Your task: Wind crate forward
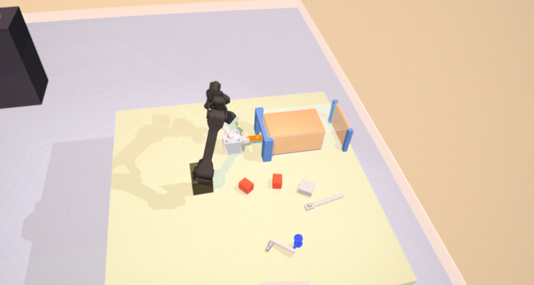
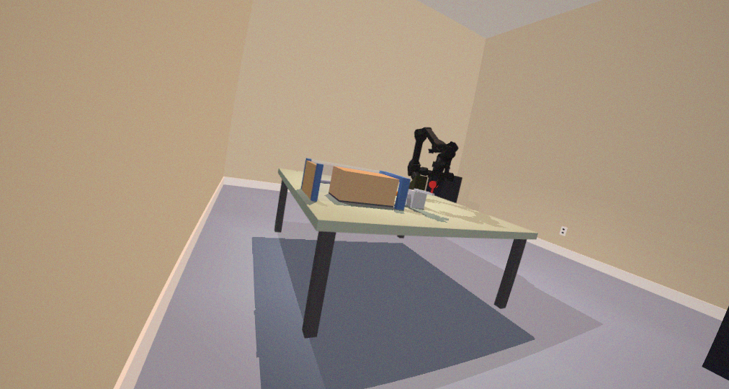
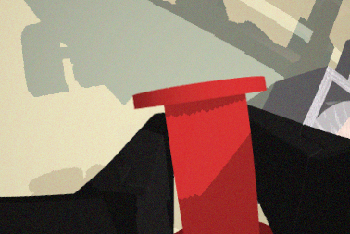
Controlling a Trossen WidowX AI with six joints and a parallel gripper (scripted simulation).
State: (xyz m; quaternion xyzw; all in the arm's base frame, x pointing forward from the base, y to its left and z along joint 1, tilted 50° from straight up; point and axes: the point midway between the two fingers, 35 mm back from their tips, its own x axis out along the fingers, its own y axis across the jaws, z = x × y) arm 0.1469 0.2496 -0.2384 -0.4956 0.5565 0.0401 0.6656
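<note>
My gripper tip is 5 cm to the left of the red-knobbed handle and 3 cm above it. From my gripper tip the other things lie so: winch 1 cm ahead, 11 cm to the right, 10 cm below; then red spool grip 1 cm behind, 1 cm to the right; then blue steel frame 18 cm ahead, 10 cm to the right, 3 cm below.
</note>
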